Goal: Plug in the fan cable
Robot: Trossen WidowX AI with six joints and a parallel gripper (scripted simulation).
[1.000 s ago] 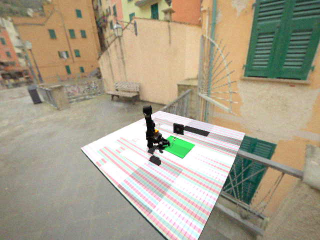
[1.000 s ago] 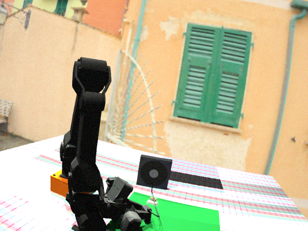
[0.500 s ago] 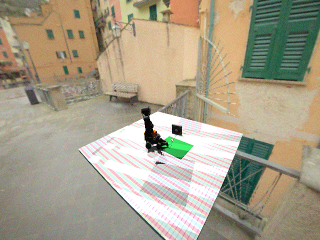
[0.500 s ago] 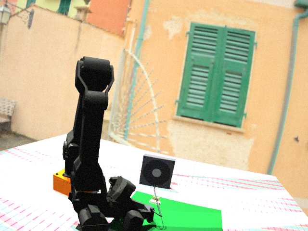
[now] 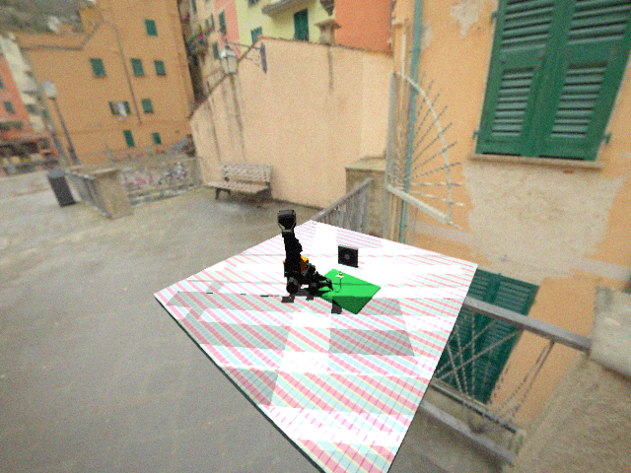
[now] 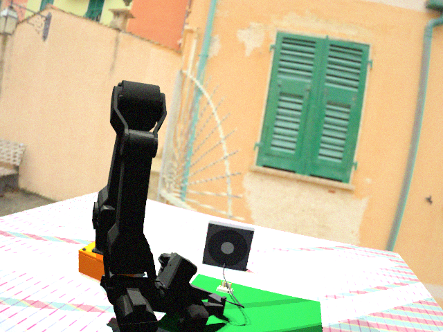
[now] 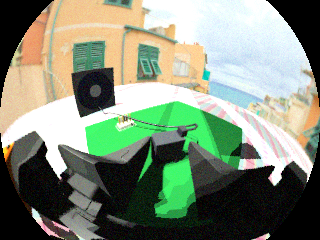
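Now: the green board 7 cm ahead of my gripper tip, 5 cm below it and 2 cm to the left of it.
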